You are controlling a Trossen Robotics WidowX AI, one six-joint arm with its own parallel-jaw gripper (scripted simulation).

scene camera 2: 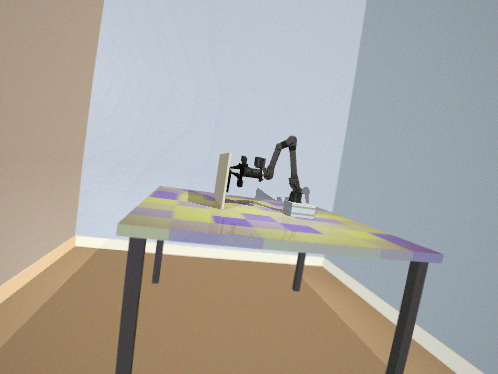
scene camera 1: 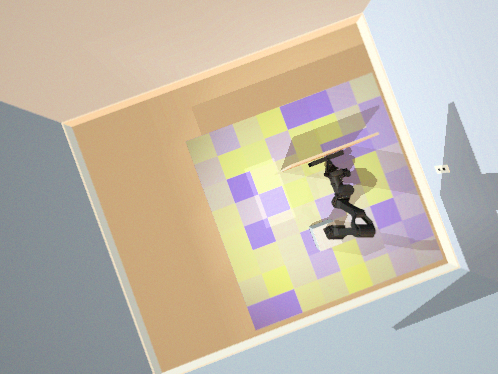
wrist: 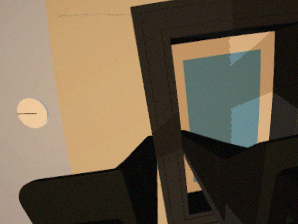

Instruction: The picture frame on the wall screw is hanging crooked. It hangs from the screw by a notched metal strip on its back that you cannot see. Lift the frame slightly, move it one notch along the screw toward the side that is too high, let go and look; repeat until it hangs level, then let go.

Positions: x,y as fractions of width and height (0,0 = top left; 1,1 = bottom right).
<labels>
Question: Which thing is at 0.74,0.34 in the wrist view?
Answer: A picture frame.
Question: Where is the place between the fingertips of the gripper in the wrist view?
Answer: At 0.56,0.62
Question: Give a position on a wall panel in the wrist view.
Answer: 0.33,0.35
</labels>
